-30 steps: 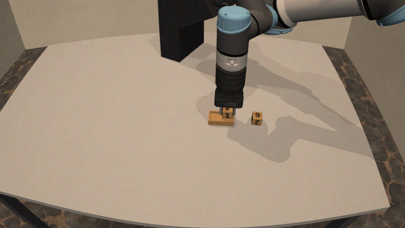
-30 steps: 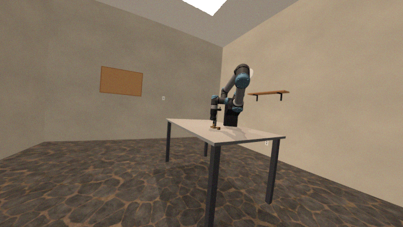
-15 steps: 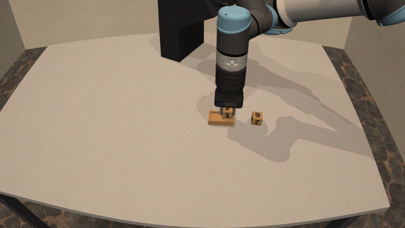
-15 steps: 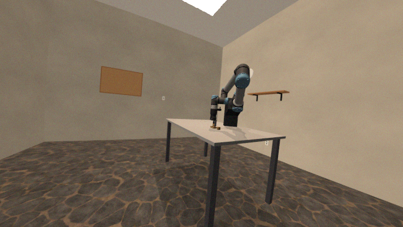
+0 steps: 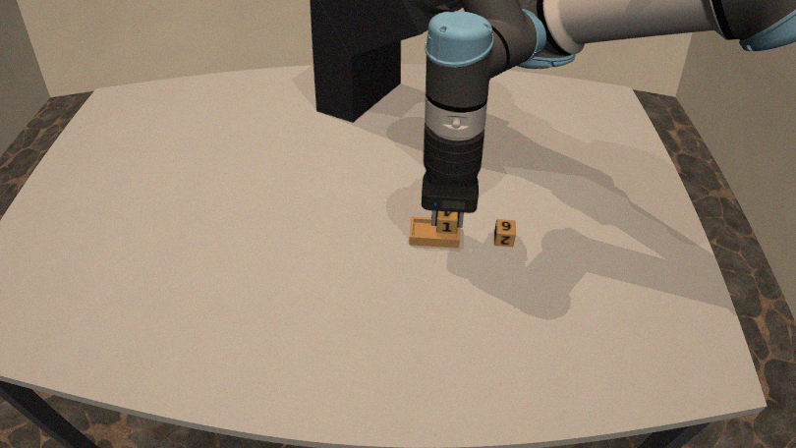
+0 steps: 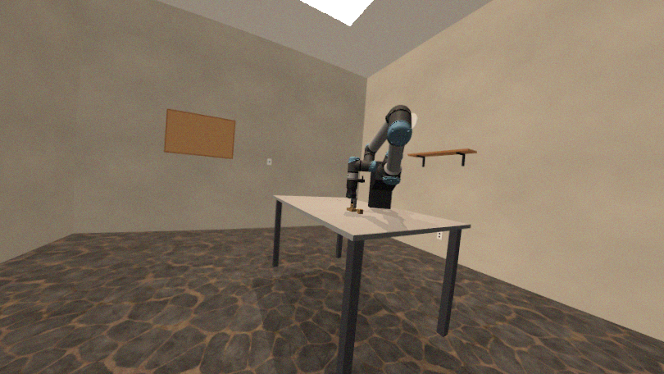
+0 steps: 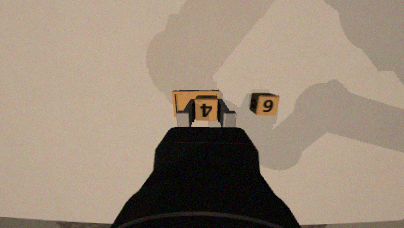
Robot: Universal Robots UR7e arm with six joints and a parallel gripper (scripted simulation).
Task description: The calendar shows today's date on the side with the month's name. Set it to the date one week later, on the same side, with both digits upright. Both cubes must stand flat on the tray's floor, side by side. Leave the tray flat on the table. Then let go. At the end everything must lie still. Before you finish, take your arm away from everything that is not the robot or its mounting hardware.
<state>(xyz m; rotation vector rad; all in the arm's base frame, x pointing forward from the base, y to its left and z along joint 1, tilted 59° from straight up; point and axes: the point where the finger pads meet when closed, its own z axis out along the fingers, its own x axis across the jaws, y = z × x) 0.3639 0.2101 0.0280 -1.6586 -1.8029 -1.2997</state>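
My gripper is now 40 mm above the orange tray and 20 mm to the left of it. Also, from my hand: cube (90 mm to the left, 30 mm below, 20 mm behind).
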